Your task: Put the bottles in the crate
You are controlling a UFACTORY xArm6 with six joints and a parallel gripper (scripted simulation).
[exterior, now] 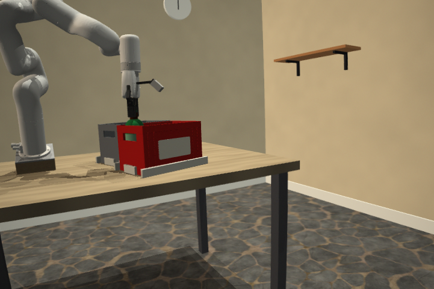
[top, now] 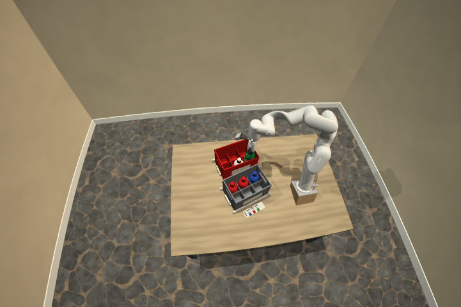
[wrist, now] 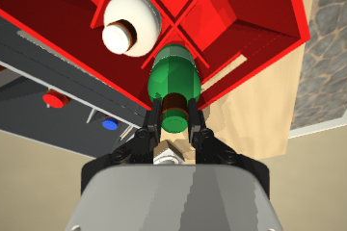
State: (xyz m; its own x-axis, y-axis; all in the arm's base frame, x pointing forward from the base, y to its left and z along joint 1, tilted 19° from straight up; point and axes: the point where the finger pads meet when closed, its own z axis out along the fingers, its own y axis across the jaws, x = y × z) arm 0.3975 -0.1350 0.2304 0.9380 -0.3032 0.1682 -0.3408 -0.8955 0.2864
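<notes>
Right now my hand is 7 cm above the green-label bottle. The rest, counted from my hand: white-label bottle (14 cm below, 8 cm ahead, 4 cm to the left); red crate (14 cm below, 10 cm ahead); blue bottle (14 cm to the left, 14 cm below, 3 cm behind).
</notes>
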